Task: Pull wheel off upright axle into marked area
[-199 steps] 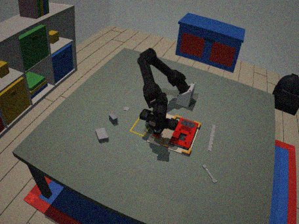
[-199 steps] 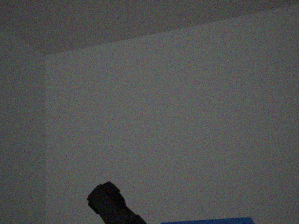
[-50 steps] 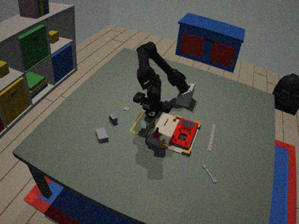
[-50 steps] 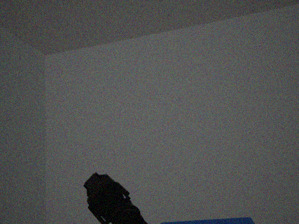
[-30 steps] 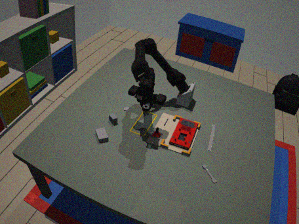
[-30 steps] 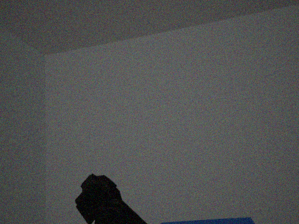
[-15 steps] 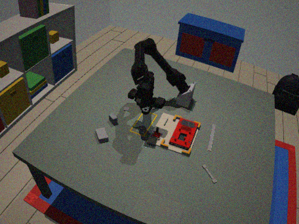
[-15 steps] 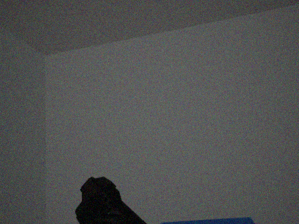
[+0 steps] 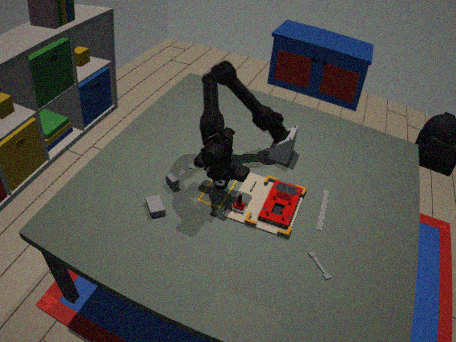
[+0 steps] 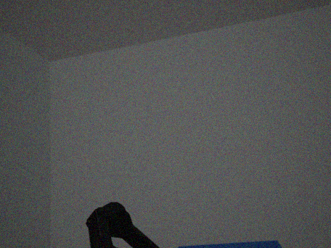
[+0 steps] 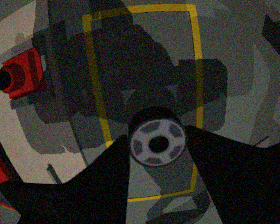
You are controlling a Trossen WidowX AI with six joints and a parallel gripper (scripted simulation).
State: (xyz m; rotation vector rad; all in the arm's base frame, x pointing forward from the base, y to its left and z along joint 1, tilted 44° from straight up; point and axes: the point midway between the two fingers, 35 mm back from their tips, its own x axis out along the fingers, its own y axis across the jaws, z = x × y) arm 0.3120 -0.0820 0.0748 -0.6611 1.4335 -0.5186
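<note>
Now: the black wheel right at my gripper tip.
</note>
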